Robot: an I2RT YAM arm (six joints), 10 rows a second.
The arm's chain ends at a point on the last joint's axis. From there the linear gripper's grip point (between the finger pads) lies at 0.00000 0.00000 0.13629 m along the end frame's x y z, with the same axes.
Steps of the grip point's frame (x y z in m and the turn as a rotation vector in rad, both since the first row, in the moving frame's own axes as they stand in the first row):
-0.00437, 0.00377, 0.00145, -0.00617, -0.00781, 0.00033
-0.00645, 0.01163, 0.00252, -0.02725, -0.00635, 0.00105
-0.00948, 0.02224, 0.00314, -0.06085, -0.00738, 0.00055
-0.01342, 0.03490, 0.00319, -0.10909, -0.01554, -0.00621
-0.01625, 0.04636, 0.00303, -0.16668, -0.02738, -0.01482
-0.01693, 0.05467, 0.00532, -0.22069, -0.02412, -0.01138
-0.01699, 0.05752, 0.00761, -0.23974, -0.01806, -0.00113
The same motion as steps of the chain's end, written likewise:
-0.00331, 0.00293, 0.00146, -0.00617, -0.00781, 0.00033
-0.00558, 0.00792, 0.00257, -0.02725, -0.00635, 0.00105
-0.00847, 0.01395, 0.00340, -0.06085, -0.00738, 0.00055
-0.01135, 0.02006, 0.00402, -0.10909, -0.01554, -0.00621
-0.01270, 0.02372, 0.00497, -0.16668, -0.02738, -0.01482
-0.01384, 0.02482, 0.00866, -0.22069, -0.02412, -0.01138
-0.01457, 0.02516, 0.01153, -0.23974, -0.01806, -0.00113

